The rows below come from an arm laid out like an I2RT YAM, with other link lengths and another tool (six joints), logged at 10 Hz.
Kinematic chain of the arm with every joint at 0, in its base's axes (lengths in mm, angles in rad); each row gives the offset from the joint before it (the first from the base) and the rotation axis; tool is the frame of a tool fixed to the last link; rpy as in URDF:
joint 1: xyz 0 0 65.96 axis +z
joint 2: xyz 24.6 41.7 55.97 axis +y
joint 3: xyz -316.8 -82.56 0 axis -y
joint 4: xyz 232.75 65.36 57 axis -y
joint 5: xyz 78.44 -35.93 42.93 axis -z
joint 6: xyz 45.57 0 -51.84 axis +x
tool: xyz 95 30 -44 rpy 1.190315 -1.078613 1.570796
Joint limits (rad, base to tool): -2.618..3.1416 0..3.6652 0..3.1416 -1.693..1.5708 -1.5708..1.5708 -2.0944..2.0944
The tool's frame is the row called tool.
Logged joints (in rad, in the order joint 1, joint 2, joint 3, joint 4, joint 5, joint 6), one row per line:
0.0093 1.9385 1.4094 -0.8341 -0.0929 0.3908
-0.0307 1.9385 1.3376 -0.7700 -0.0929 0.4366
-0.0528 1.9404 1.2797 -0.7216 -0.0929 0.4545
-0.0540 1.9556 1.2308 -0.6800 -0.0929 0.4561
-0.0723 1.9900 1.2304 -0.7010 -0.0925 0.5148
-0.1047 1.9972 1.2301 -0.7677 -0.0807 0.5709
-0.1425 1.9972 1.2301 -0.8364 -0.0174 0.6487
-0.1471 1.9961 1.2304 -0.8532 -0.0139 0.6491
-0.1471 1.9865 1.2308 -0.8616 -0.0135 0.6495
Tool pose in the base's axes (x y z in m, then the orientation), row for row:
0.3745 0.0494 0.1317 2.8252 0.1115 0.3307
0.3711 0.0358 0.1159 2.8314 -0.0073 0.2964
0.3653 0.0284 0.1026 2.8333 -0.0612 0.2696
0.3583 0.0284 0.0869 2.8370 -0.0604 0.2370
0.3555 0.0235 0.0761 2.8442 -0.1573 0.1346
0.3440 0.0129 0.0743 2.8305 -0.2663 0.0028
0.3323 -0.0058 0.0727 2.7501 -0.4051 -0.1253
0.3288 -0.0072 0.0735 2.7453 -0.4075 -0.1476
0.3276 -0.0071 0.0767 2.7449 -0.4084 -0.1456
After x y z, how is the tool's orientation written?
As a rotation vector, in radians.
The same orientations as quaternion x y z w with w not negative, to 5 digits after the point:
0.98169 0.03874 0.11491 0.14693
0.98378 -0.00254 0.10299 0.14682
0.98448 -0.02126 0.09368 0.14689
0.98555 -0.02098 0.08233 0.14651
0.98690 -0.05458 0.04670 0.14443
0.98453 -0.09263 0.00097 0.14874
0.97244 -0.14324 -0.04431 0.17853
0.97160 -0.14422 -0.05224 0.18016
0.97156 -0.14455 -0.05154 0.18034

